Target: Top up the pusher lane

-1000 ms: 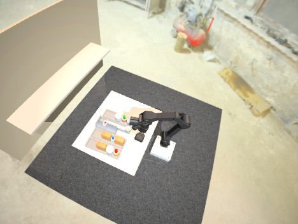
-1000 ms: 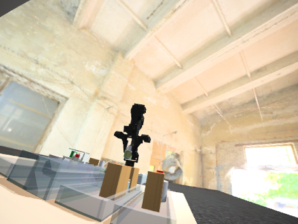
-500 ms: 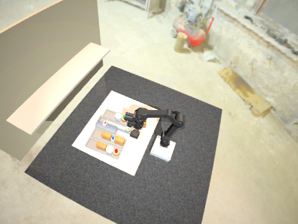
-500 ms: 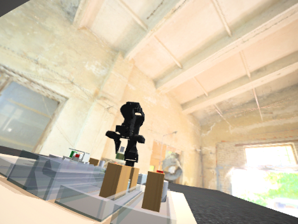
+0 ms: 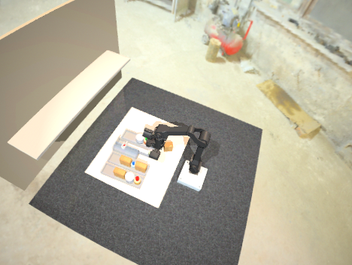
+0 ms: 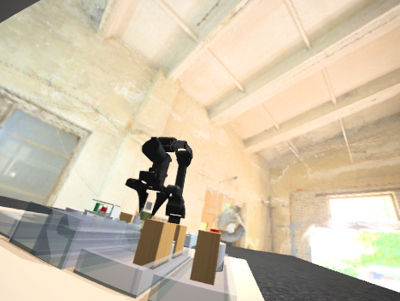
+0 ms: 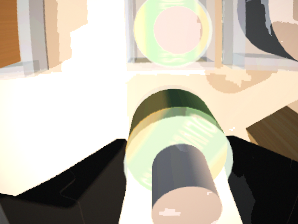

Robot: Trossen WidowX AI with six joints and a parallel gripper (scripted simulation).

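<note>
Right now the white board is 11 cm ahead of my gripper tip, 8 cm below it and 2 cm to the right of it. From my gripper tip the other things lie so: lane: 20 cm ahead, 6 cm below, 1 cm to the left; brown block: 9 cm to the right, 5 cm below, 5 cm behind; white pusher plate: 16 cm ahead, 3 cm below, 1 cm to the left.
</note>
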